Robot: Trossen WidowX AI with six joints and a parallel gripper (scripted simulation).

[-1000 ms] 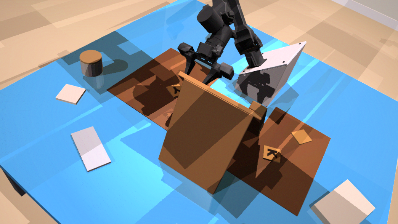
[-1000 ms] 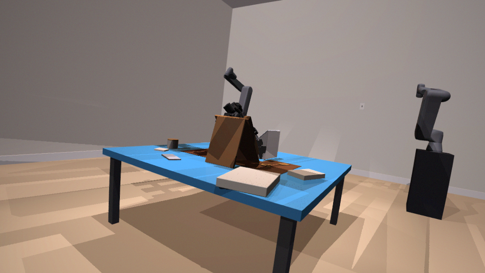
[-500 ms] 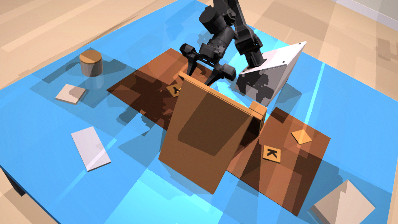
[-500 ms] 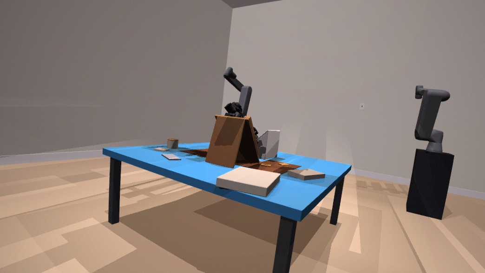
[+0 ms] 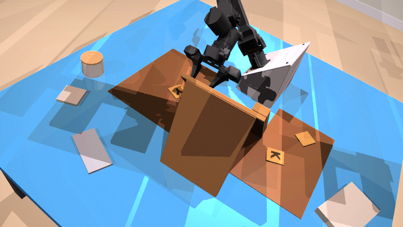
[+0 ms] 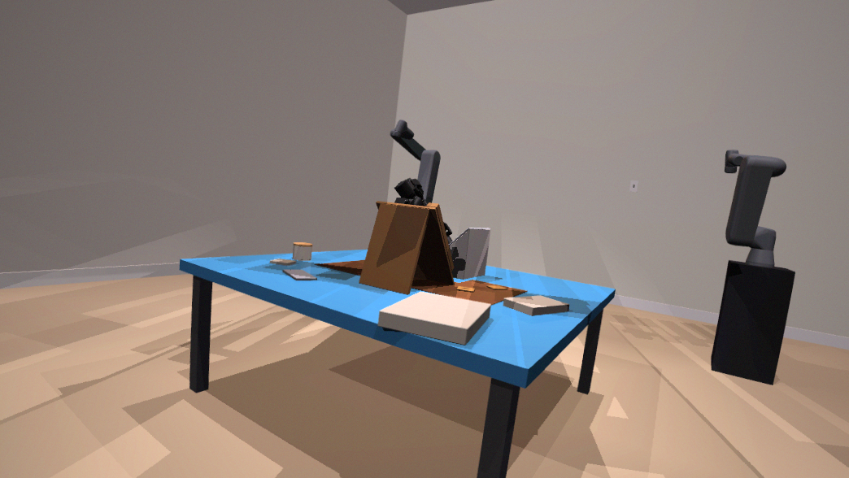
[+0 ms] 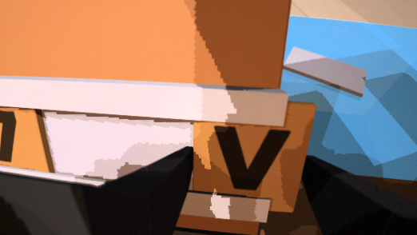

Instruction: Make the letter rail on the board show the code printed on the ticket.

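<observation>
Right now my gripper tip is 60 mm past the white ticket, 60 mm to the right of it and 80 mm above it. From my gripper tip the other things lie so: grey card (290 mm ahead, 150 mm to the right, 170 mm below); then brown mat (160 mm behind, 70 mm to the left, 170 mm below); then white card (200 mm ahead, 380 mm to the right, 170 mm below).
</observation>
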